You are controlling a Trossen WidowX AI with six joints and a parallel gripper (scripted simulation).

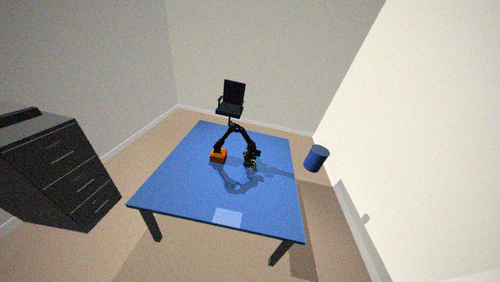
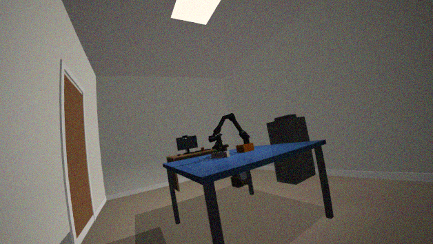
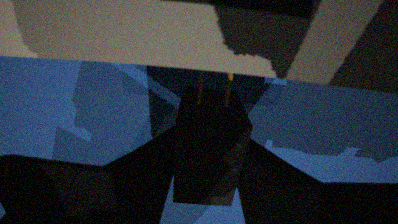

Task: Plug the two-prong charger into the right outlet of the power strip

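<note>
My gripper tip is 2 cm short of the black two-prong charger and 1 cm below it.
</note>
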